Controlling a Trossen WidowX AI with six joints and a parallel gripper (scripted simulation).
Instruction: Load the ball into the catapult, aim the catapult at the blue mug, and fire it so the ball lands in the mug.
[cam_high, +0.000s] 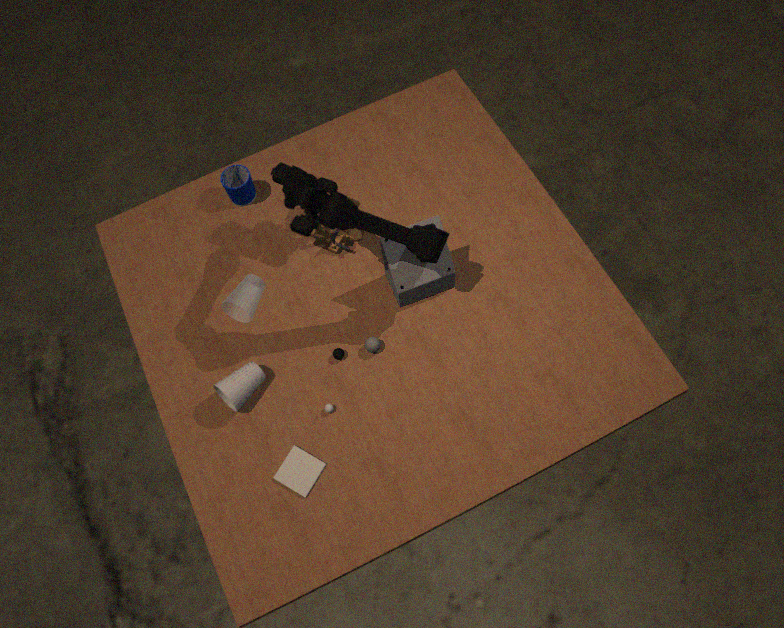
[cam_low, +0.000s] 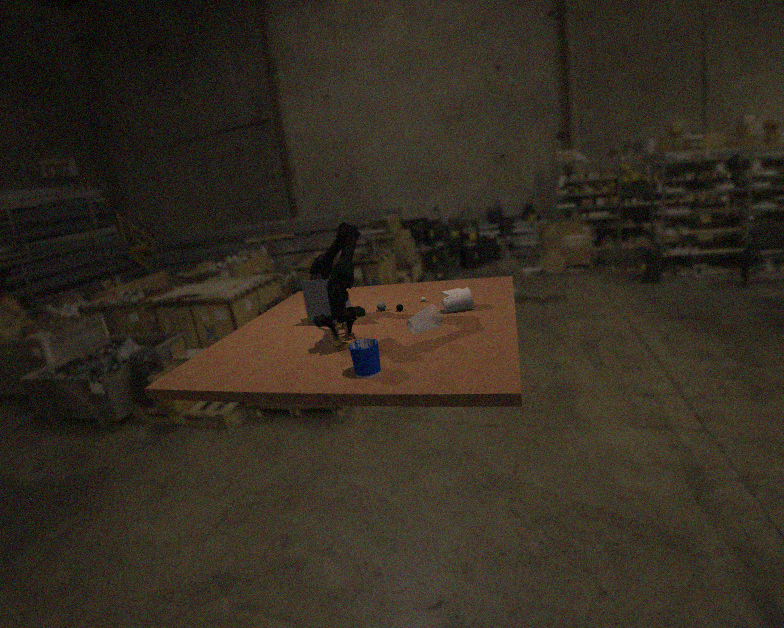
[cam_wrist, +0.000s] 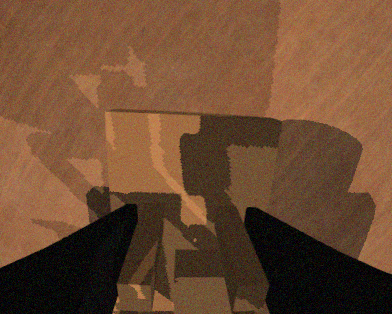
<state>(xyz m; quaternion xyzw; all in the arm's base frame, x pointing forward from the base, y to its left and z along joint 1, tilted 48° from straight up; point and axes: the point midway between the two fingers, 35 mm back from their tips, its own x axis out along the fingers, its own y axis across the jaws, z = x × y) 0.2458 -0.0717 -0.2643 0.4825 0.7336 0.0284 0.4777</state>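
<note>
My gripper tip is 42 cm to the right of the black ball, 6 cm short of it and 2 cm above it. Round my gripper tip: blue mug 20 cm to the right, 20 cm ahead; then grey ball 43 cm to the left, 4 cm behind, 1 cm below; then wooden catapult 6 cm to the left, 4 cm behind, 2 cm above.
</note>
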